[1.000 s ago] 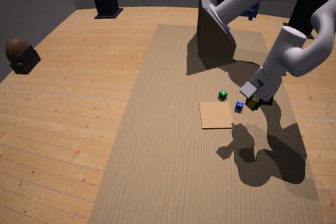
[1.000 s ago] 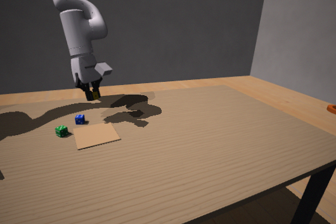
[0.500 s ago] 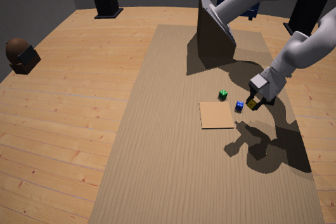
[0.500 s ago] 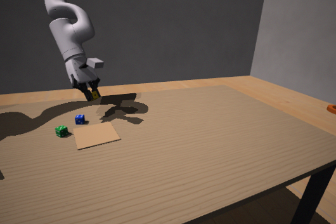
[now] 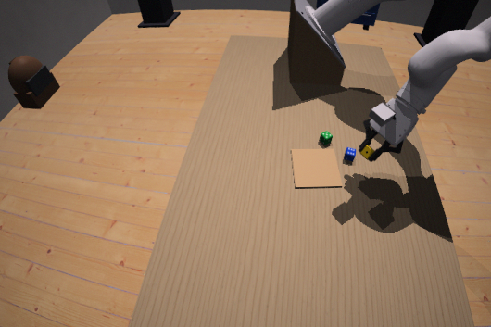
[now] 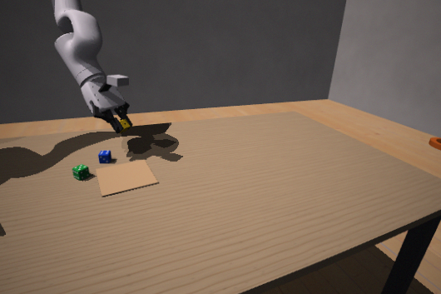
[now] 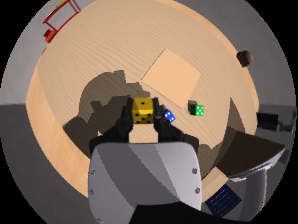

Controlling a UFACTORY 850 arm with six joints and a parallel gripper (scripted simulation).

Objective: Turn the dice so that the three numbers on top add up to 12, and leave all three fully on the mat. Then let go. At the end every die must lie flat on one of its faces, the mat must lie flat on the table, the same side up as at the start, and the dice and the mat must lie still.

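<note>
My hand is 1 cm above the yellow die. Also, from my hand: tan mat: 13 cm to the right, 10 cm below; then blue die: 9 cm below, 6 cm behind, 3 cm to the right; then green die: 11 cm behind, 10 cm to the right, 9 cm below.
</note>
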